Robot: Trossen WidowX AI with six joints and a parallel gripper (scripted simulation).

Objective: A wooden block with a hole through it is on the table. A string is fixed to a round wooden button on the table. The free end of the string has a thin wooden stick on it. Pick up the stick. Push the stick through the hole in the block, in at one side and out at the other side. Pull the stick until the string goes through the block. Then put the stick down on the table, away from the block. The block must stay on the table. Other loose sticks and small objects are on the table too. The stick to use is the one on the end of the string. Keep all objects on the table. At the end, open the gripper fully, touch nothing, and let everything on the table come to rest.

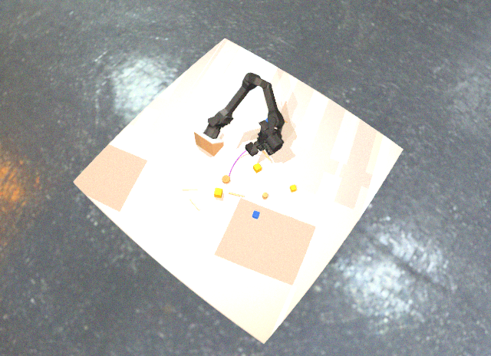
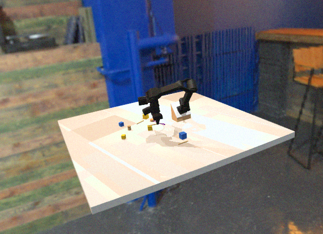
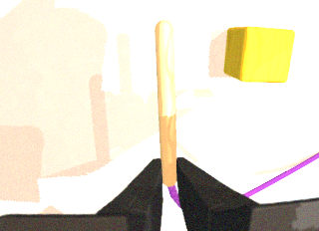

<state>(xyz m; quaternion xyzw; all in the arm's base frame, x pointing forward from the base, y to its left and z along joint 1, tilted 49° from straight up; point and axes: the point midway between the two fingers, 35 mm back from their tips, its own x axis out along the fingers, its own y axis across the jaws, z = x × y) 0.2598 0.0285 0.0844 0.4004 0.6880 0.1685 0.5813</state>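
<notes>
The yellow cube lies 80 mm to the right of my gripper tip, 40 mm below it and 20 mm ahead of it. The rest, counted from my gripper tip: round wooden button 210 mm to the right, 70 mm behind, 50 mm below; then small wooden cylinder 180 mm to the right, 140 mm ahead, 40 mm below.
</notes>
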